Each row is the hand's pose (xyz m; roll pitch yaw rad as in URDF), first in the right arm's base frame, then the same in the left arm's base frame.
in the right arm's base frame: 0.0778 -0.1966 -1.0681 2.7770 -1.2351 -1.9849
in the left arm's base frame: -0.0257 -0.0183 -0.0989 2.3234 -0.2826 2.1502
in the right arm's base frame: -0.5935 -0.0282 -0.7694 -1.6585 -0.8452 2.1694
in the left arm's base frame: 0.3674 0.5100 0.2679 2.6009 -1.1214 1.5297
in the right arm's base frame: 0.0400 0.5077 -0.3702 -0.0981 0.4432 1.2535
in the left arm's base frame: -0.1918 0.0979 0.8724 0.3038 -0.4692 -1.2541
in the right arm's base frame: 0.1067 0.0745 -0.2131 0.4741 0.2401 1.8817
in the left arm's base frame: -0.4584 0.3569 0.5920 0.2515 -0.7296 -0.5588
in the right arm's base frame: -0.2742 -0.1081 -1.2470 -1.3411 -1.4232 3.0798
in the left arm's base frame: 0.3724 0.0538 -0.0902 -2.9886 -0.5981 2.1474
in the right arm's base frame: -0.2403 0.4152 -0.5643 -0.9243 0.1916 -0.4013
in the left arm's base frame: 0.1075 0.2010 0.7156 0.0840 0.5332 -2.5111
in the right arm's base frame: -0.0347 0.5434 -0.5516 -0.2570 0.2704 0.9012
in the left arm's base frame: -0.0203 0.0176 0.8097 0.4530 -0.4395 -1.6672
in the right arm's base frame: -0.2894 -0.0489 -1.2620 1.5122 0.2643 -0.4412
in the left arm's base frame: 0.4098 0.0262 -0.0477 2.5564 0.6041 -2.4612
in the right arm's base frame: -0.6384 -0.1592 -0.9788 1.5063 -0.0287 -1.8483
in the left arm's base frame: 0.4836 0.4728 0.0486 0.9966 0.8598 1.7013
